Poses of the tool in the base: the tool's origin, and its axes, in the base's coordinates. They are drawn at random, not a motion.
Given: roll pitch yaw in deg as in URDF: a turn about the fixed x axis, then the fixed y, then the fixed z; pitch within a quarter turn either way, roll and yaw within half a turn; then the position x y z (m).
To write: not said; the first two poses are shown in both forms.
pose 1, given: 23.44, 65.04, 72.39, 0.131, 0.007, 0.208
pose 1, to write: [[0.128, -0.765, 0.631], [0.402, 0.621, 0.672], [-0.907, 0.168, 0.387]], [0.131, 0.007, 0.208]
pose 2, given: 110.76, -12.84, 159.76, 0.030, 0.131, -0.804
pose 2, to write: [[-0.915, 0.318, 0.250], [0.337, 0.261, 0.905], [0.222, 0.912, -0.346]], [0.030, 0.131, -0.804]
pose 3, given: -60.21, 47.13, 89.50, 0.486, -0.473, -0.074
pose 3, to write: [[0.006, -0.502, -0.865], [0.680, -0.632, 0.372], [-0.733, -0.590, 0.338]], [0.486, -0.473, -0.074]
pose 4, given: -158.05, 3.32, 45.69, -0.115, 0.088, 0.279
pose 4, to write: [[0.697, 0.649, -0.305], [0.714, -0.663, 0.223], [-0.058, -0.373, -0.926]], [-0.115, 0.088, 0.279]
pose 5, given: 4.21, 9.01, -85.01, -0.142, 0.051, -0.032
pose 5, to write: [[0.086, 0.995, -0.060], [-0.984, 0.075, -0.162], [-0.157, 0.073, 0.985]], [-0.142, 0.051, -0.032]
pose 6, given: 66.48, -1.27, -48.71, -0.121, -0.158, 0.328
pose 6, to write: [[0.660, 0.286, -0.695], [-0.751, 0.279, -0.598], [0.022, 0.917, 0.399]], [-0.121, -0.158, 0.328]
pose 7, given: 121.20, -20.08, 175.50, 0.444, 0.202, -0.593
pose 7, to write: [[-0.936, 0.333, -0.110], [0.074, 0.493, 0.867], [0.343, 0.803, -0.487]], [0.444, 0.202, -0.593]
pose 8, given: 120.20, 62.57, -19.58, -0.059, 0.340, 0.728
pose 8, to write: [[0.434, 0.554, -0.710], [-0.154, -0.731, -0.665], [-0.888, 0.398, -0.232]], [-0.059, 0.340, 0.728]
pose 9, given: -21.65, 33.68, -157.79, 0.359, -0.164, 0.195
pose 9, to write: [[-0.770, 0.541, -0.338], [-0.315, -0.783, -0.536], [-0.555, -0.307, 0.773]], [0.359, -0.164, 0.195]
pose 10, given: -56.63, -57.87, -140.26, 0.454, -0.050, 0.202
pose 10, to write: [[-0.409, -0.192, 0.892], [-0.340, -0.875, -0.344], [0.847, -0.444, 0.293]], [0.454, -0.050, 0.202]
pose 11, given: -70.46, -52.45, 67.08, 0.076, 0.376, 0.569
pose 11, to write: [[0.237, -0.017, -0.971], [0.561, 0.818, 0.123], [0.793, -0.574, 0.204]], [0.076, 0.376, 0.569]
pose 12, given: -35.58, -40.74, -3.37, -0.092, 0.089, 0.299
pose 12, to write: [[0.756, 0.427, -0.496], [-0.045, 0.790, 0.612], [0.653, -0.441, 0.616]], [-0.092, 0.089, 0.299]
